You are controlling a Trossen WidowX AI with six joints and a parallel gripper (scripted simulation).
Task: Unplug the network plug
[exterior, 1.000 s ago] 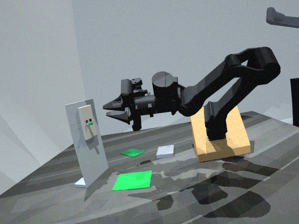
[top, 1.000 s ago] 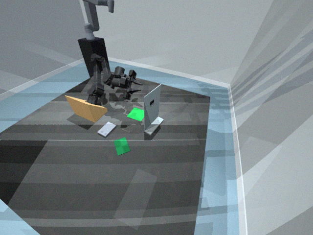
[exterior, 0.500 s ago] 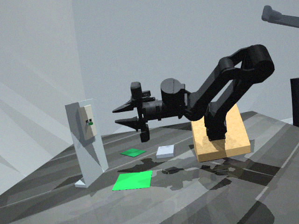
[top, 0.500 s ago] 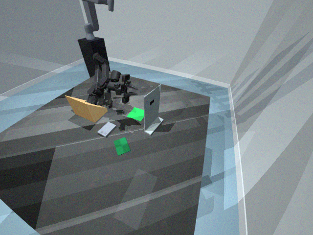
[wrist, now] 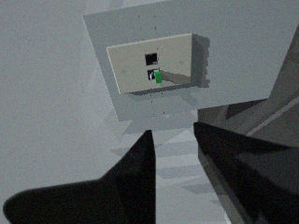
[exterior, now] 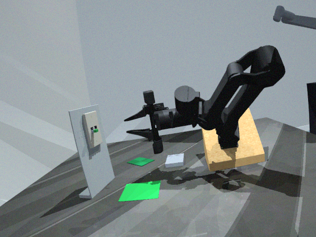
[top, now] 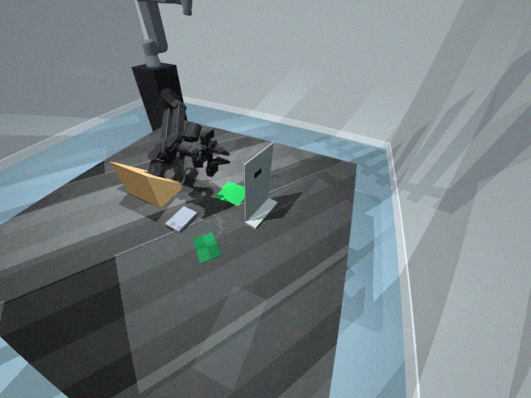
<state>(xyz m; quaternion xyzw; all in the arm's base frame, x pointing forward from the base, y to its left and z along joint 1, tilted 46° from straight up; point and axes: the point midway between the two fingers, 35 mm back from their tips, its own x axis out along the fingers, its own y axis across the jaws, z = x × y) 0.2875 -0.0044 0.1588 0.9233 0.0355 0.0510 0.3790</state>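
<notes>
My gripper tip is 120 mm short of the white network plug and 20 mm to the left of it. Also, from my gripper tip: grey panel (140 mm ahead, 20 mm to the right, 80 mm below).
</notes>
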